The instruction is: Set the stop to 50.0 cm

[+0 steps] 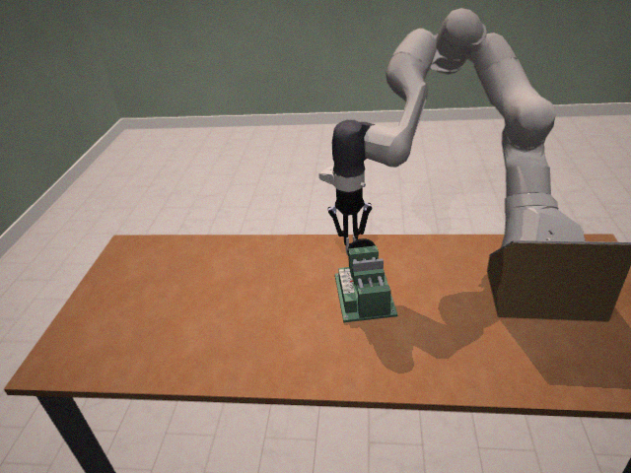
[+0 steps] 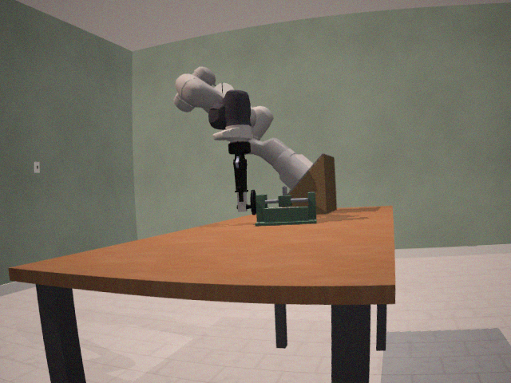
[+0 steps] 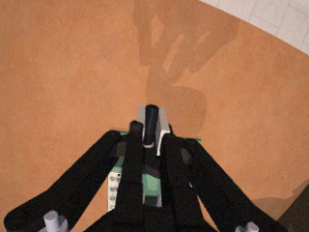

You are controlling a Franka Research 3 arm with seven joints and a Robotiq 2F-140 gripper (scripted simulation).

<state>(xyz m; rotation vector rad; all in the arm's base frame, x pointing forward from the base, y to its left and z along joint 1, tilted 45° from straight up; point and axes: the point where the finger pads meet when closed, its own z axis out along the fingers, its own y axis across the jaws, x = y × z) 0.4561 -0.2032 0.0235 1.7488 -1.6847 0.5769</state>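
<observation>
Right now the black handwheel is 10 mm behind my hand, 20 mm to the left of it and 10 mm below it. Also, from my hand: sliding stop block (30 mm behind, 140 mm to the left, 10 mm above).
</observation>
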